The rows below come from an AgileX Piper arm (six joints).
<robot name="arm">
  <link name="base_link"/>
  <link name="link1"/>
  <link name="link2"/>
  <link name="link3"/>
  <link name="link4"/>
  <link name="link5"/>
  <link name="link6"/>
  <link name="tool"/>
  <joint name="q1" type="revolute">
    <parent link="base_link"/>
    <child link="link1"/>
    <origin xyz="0 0 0.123"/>
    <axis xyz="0 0 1"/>
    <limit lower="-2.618" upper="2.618"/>
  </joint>
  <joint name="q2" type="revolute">
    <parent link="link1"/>
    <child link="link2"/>
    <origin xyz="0 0 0" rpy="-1.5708 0 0"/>
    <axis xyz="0 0 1"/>
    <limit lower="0" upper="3.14"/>
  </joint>
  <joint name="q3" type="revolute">
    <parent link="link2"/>
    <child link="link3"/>
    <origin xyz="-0.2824 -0.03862 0"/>
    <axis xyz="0 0 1"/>
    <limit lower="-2.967" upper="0"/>
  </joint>
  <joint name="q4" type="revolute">
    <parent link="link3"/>
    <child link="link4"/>
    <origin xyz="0.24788 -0.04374 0" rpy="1.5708 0 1.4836"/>
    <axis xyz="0 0 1"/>
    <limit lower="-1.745" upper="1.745"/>
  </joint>
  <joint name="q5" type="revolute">
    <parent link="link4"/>
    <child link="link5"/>
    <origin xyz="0 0 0" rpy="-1.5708 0 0"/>
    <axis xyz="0 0 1"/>
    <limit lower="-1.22" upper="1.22"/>
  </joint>
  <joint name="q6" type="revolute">
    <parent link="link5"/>
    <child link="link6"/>
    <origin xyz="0 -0.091 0" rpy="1.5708 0 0"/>
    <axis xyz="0 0 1"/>
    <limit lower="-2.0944" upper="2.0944"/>
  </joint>
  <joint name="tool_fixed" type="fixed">
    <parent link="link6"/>
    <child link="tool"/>
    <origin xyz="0 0 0"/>
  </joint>
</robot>
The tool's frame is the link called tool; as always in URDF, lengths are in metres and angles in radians.
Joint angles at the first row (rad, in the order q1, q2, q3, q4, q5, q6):
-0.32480 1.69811 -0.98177 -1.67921 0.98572 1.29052
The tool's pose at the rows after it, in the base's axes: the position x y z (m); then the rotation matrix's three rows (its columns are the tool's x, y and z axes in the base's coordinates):
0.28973, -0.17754, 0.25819; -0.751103, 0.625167, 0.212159; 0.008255, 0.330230, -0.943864; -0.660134, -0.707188, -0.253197
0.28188, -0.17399, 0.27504; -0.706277, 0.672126, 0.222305; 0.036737, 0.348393, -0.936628; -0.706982, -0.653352, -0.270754
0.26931, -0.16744, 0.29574; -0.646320, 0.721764, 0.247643; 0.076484, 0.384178, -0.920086; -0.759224, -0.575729, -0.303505
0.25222, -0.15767, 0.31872; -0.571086, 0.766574, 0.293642; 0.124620, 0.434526, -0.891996; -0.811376, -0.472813, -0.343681
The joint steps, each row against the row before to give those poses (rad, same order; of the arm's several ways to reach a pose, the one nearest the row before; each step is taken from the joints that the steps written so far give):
-0.00196 -0.03673 -0.01019 0.02915 -0.00943 -0.00529
-0.00028 -0.05992 -0.00713 0.05923 -0.02230 -0.01819
-0.00001 -0.08506 -0.00358 0.09191 -0.03695 -0.03726
-0.00001 -0.10547 -0.00129 0.12384 -0.04603 -0.05678

